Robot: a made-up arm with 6 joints.
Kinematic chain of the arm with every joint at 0, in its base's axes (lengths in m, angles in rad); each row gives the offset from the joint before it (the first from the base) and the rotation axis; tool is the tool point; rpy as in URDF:
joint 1: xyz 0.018 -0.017 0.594 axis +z
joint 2: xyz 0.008 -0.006 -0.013 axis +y
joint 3: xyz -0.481 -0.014 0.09 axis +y
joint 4: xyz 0.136 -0.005 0.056 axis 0.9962 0 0.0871
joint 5: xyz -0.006 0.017 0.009 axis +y
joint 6: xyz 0.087 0.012 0.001 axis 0.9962 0 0.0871
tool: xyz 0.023 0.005 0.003 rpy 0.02 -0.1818 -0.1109
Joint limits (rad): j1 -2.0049..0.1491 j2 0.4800..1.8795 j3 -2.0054..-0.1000 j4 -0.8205..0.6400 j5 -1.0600..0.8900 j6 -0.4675..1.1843
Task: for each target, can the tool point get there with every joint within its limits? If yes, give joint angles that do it. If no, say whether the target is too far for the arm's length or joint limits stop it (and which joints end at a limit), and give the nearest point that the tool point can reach.
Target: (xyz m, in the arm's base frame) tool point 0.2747 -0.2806 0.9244
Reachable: yes | joints -0.7931 1.6677 -0.7196 0.2556 -0.2764 0.4333
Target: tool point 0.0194 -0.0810 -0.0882
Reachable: no: joint limits stop it (at a limit: joint 2, joint 3, joint 4, joint 6) | nearest point 0.0231 -0.2488 0.7658 | short by 0.870 m
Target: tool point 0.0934 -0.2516 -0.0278
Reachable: no: joint limits stop it (at a limit: joint 2, joint 3, joint 4, joint 6) | nearest point 0.1056 -0.2897 0.7592 | short by 0.788 m
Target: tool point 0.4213 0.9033 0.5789
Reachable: no: too far | nearest point 0.2221 0.4810 1.0667 | short by 0.675 m
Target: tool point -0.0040 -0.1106 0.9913
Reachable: yes | joints -1.8022 1.0484 -0.4737 0.4078 -0.1058 0.0065
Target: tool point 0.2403 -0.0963 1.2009
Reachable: yes | joints -0.4963 1.4233 -1.5426 -0.5122 -0.5719 0.5381
